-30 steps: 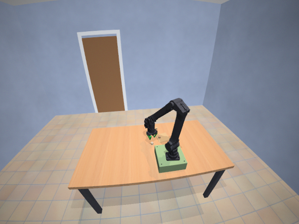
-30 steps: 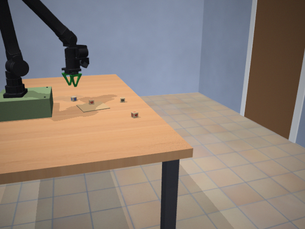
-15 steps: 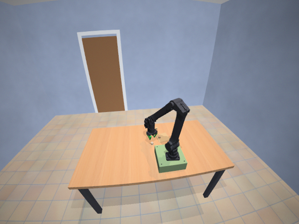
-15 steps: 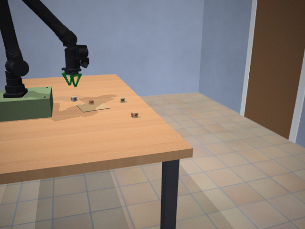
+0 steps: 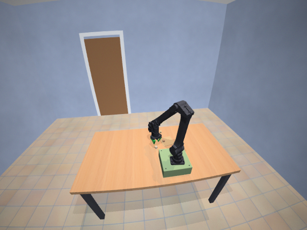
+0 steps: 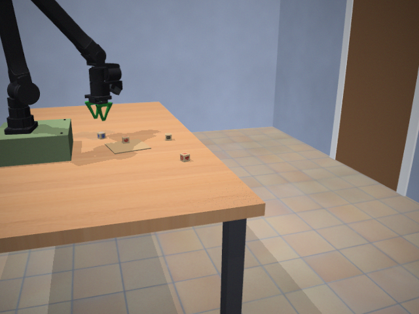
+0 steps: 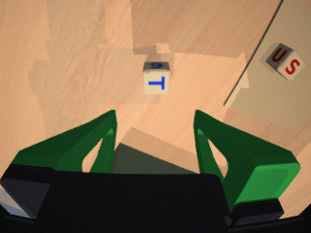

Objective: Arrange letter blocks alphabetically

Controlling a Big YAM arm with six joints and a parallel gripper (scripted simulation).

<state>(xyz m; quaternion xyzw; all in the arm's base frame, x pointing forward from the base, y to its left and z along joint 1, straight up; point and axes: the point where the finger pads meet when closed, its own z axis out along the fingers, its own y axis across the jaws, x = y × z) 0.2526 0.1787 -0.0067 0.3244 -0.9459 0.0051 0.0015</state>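
Now: the tan mat 13 cm to the right of my hand, 11 cm ahead of it and 8 cm below it.
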